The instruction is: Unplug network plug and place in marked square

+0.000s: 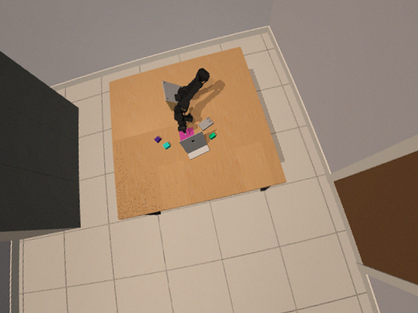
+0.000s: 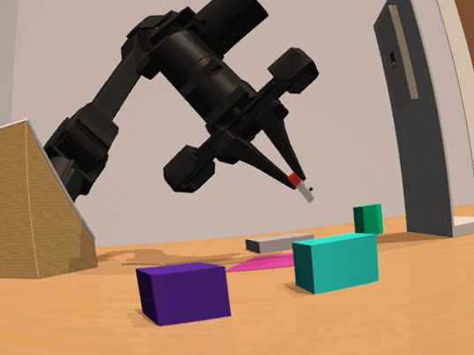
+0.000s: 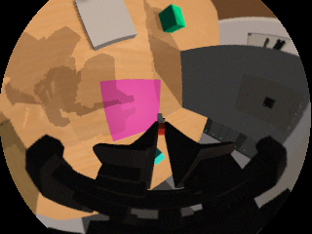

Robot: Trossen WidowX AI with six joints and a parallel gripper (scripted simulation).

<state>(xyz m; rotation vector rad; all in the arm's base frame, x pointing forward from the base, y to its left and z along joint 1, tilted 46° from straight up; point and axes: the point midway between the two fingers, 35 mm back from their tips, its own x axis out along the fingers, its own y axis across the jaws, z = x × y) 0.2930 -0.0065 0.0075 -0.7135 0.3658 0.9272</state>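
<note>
The magenta marked square lies 7 cm below my gripper tip and 1 cm behind it. From my gripper tip the other things lie so: grey network plug (right at my gripper tip); then grey upright panel (14 cm ahead, 6 cm to the left, 5 cm above); then teal block (18 cm to the right, 6 cm below, 4 cm ahead).
</note>
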